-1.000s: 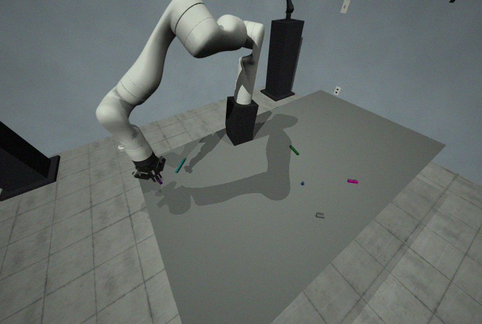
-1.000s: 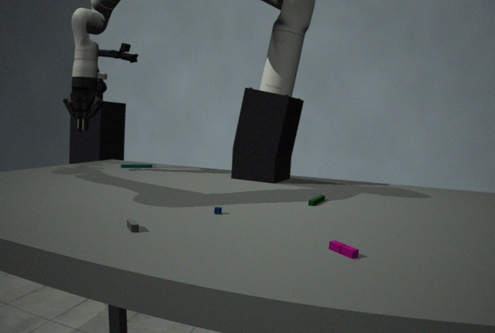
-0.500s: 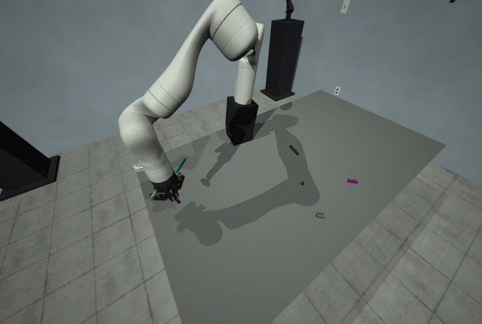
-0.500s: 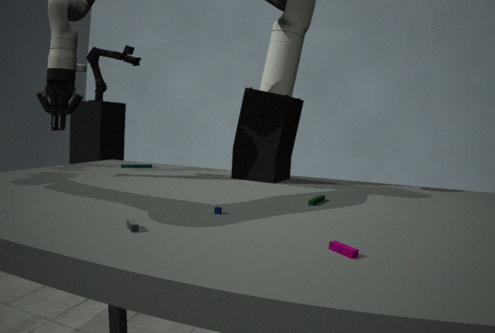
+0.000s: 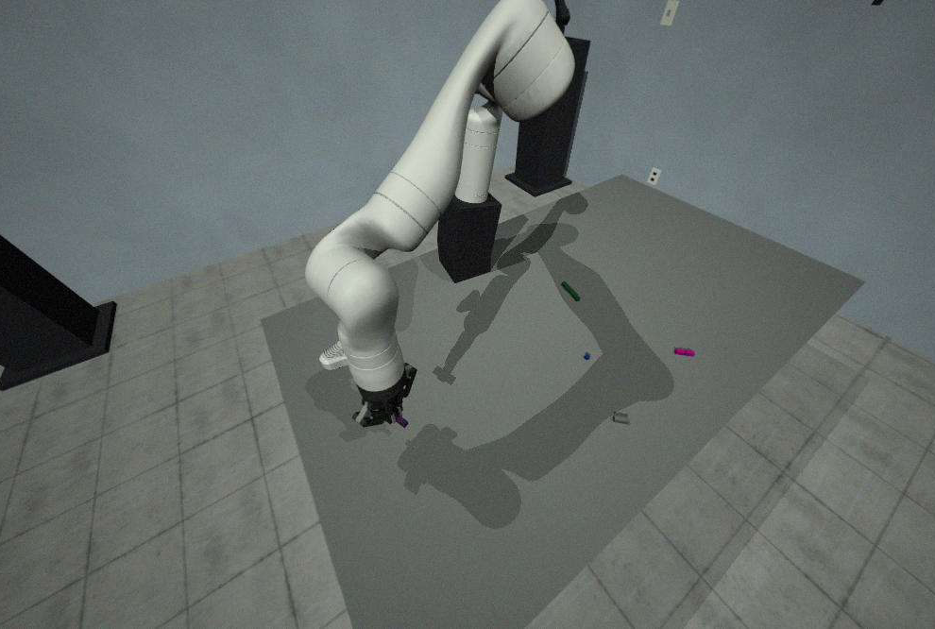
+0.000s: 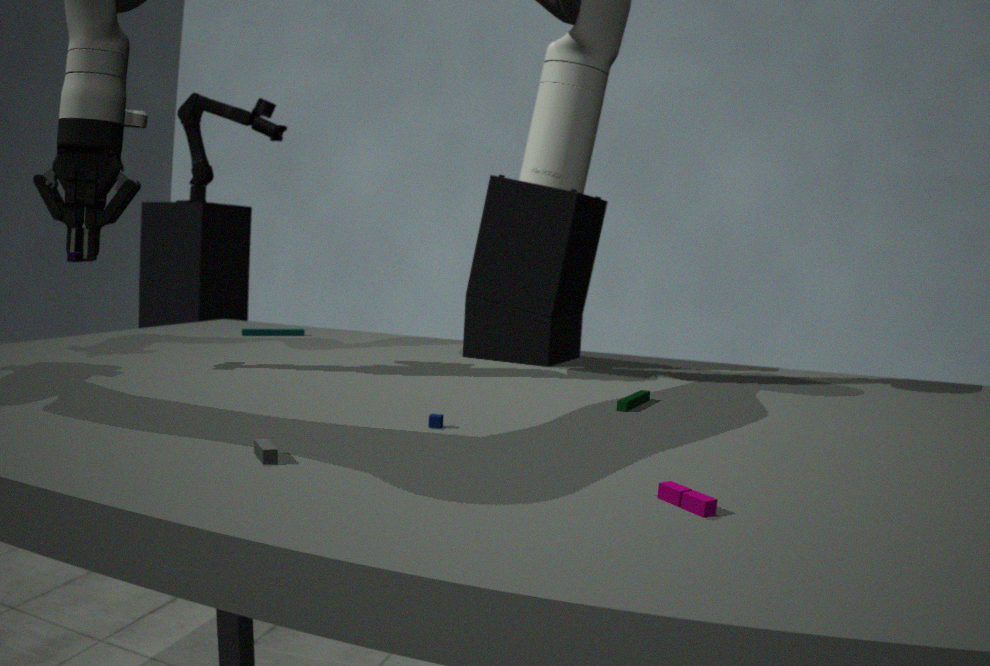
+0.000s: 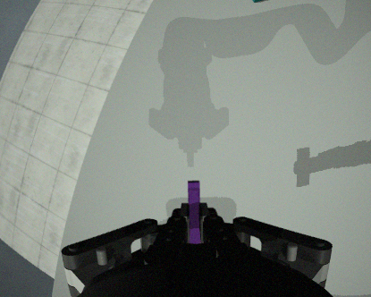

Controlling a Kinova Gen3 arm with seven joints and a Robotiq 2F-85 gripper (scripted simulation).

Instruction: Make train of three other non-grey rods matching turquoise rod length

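Now: the grey rod 220 mm ahead of my hand, 420 mm to the left of it and 130 mm below it. From my hand the other things lie so: small blue rod: 60 mm ahead, 480 mm to the left, 130 mm below; purple rod: 10 mm below; turquoise rod: 390 mm behind, 10 mm to the left, 130 mm below.
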